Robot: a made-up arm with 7 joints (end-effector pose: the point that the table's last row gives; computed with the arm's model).
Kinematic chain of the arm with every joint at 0, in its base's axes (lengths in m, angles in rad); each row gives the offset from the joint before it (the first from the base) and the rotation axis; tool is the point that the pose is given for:
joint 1: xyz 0 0 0.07 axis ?
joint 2: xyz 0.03 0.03 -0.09 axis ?
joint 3: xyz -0.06 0 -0.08 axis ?
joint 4: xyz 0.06 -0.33 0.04 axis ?
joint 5: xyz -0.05 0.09 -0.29 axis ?
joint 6: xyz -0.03 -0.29 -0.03 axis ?
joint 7: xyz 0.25 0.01 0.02 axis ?
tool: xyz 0 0.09 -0.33
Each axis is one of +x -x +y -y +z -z.
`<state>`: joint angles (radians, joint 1 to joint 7).
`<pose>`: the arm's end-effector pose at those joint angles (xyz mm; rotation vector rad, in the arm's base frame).
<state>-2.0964 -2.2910 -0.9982 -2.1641 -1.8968 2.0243 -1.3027</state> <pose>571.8 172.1 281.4 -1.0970 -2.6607 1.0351</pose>
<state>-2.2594 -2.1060 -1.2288 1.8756 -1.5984 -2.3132 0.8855</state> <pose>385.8 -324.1 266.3 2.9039 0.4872 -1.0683</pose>
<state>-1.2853 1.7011 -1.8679 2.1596 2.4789 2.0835 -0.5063</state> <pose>329.1 -248.9 121.7 1.7615 -1.4489 -0.5682</pose>
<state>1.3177 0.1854 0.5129 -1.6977 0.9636 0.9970 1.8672</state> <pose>114.4 -543.9 -733.2 -1.5452 -0.5617 -0.5332</pose>
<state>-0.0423 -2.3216 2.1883 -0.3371 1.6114 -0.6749 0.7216</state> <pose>603.2 108.8 372.2 2.8480 0.6915 1.1190</pose>
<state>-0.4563 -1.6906 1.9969 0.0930 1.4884 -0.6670 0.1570</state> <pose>290.8 -248.1 414.0 2.2642 -1.3606 1.4365</pose>
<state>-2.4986 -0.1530 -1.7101 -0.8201 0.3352 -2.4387 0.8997</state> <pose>18.1 479.0 183.5 -0.6006 0.3698 0.4511</pose>
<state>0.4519 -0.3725 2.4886 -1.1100 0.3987 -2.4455 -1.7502</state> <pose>-29.7 -324.4 -391.0 1.4241 1.2785 0.1459</pose>
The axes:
joint 1: +x
joint 2: -z
joint 3: +y
joint 4: +x
joint 5: +y
joint 6: -x
joint 7: -z

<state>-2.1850 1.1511 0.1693 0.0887 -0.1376 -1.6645 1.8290</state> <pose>-62.3 -209.6 520.9 0.6820 -1.0136 -1.1906</pose>
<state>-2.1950 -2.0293 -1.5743 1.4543 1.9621 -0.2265 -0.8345</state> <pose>55.9 -438.5 334.9 -1.0001 -2.0484 -0.6106</pose>
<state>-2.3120 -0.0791 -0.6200 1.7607 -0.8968 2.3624 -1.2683</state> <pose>175.2 -285.0 499.2 -2.5764 0.5260 0.1697</pose>
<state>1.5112 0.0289 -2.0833 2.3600 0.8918 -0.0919 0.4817</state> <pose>-401.0 492.4 305.9 1.2204 -1.7753 1.3188</pose>
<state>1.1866 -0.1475 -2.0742 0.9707 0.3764 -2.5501 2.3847</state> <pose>-117.2 -202.4 2.2 0.8359 0.8321 1.4467</pose>
